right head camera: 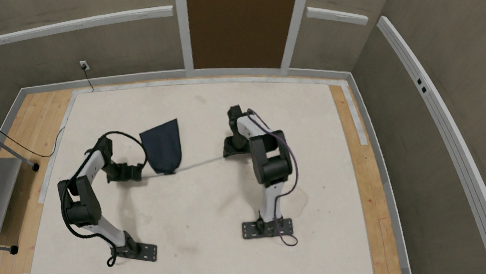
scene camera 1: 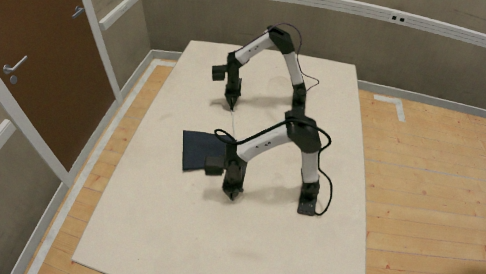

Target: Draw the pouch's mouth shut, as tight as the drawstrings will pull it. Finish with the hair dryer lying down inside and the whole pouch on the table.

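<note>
The dark navy pouch [right head camera: 162, 146] [scene camera 1: 197, 150] lies on the table, its wide end toward the door and its near end narrowed where the cords come out. The hair dryer does not show; the pouch's cloth would hide anything inside. A pale drawstring [right head camera: 200, 164] [scene camera 1: 233, 124] runs straight from the near end to my right gripper [right head camera: 227, 153] [scene camera 1: 231, 108], which is shut on it, low over the table. Another short length runs to my left gripper [right head camera: 140, 175] [scene camera 1: 232, 197], shut on it, also low. In scene camera 1 the left arm hides the pouch's near end.
The pale table [right head camera: 200, 225] [scene camera 1: 150, 225] carries both arms, whose bases stand on the side away from the door [right head camera: 240, 35] [scene camera 1: 45, 65]. The left arm's black cable loops close beside the pouch. A grey cart [right head camera: 7, 175] stands at the far left in the head view.
</note>
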